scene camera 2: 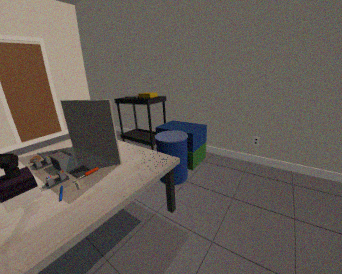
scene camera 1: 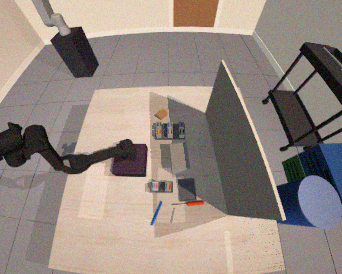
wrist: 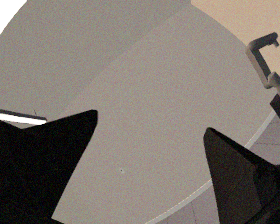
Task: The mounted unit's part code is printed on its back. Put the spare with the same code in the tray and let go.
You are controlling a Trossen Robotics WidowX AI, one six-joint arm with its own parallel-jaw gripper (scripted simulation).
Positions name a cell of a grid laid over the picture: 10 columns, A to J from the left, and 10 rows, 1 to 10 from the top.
Labels:
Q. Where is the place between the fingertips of my gripper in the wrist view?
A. At F6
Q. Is my gripper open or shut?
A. Open.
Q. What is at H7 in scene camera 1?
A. A tall grey panel.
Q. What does my gripper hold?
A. Nothing.

